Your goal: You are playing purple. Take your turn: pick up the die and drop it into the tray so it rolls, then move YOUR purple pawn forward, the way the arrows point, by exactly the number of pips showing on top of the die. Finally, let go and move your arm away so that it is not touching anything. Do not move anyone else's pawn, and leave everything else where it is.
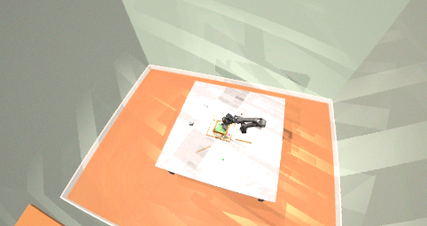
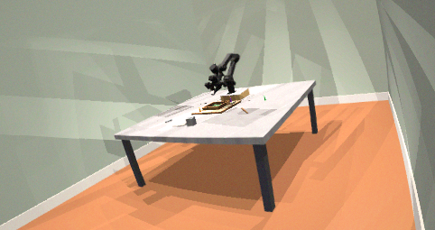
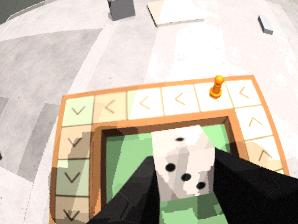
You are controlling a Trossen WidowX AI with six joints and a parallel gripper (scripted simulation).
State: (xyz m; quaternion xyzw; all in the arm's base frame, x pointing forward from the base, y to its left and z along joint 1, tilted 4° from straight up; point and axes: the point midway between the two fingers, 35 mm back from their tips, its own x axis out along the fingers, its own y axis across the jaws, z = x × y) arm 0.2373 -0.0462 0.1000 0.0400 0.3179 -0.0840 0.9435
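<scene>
Now: gripper tip right at the pale die. From my gripper tip the other things lie so: thin wooden stick 18 cm ahead, 29 cm to the left, 12 cm below; green tray 11 cm below; purple pawn 10 cm behind, 9 cm to the left, 9 cm below.
</scene>
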